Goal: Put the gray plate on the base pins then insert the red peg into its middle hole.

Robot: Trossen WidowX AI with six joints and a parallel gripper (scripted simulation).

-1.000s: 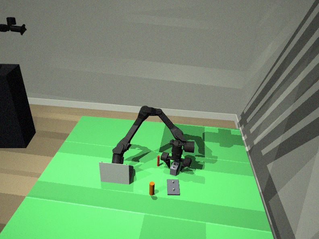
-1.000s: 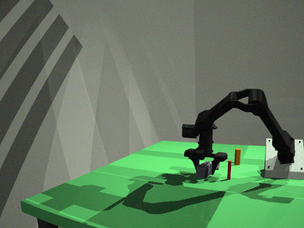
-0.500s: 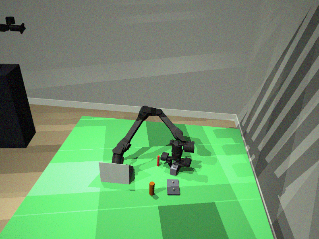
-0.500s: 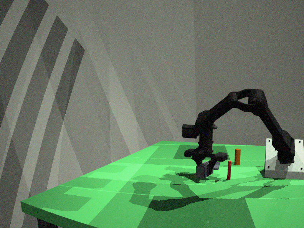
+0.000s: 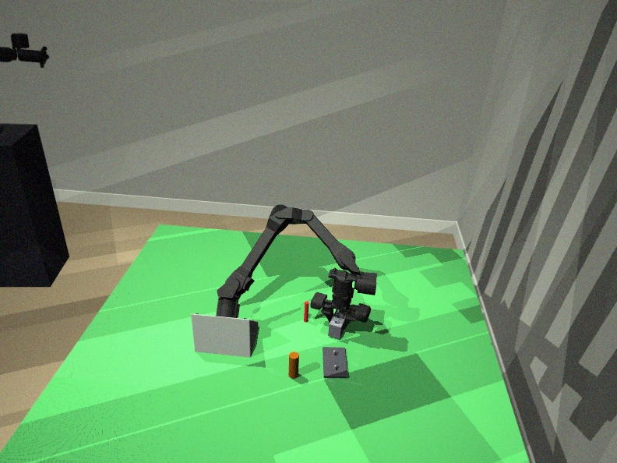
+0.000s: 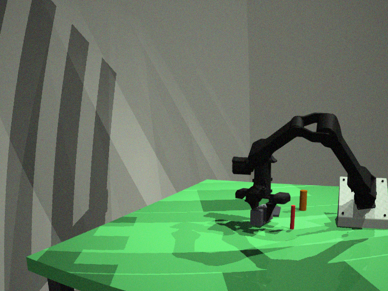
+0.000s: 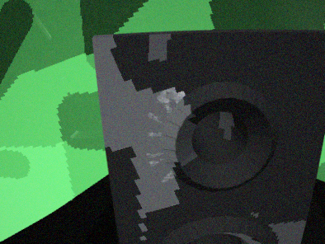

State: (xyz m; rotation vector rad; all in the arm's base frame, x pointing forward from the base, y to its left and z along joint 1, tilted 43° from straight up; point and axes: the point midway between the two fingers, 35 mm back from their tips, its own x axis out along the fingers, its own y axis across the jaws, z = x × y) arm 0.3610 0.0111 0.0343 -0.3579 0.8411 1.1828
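Right now the gray base is 150 mm to the right of my gripper tip and 30 mm behind it. Round my gripper tip: orange cylinder 190 mm to the right, 150 mm behind, 30 mm above; red peg 100 mm behind, 40 mm to the left, 30 mm above; gray plate 30 mm above.
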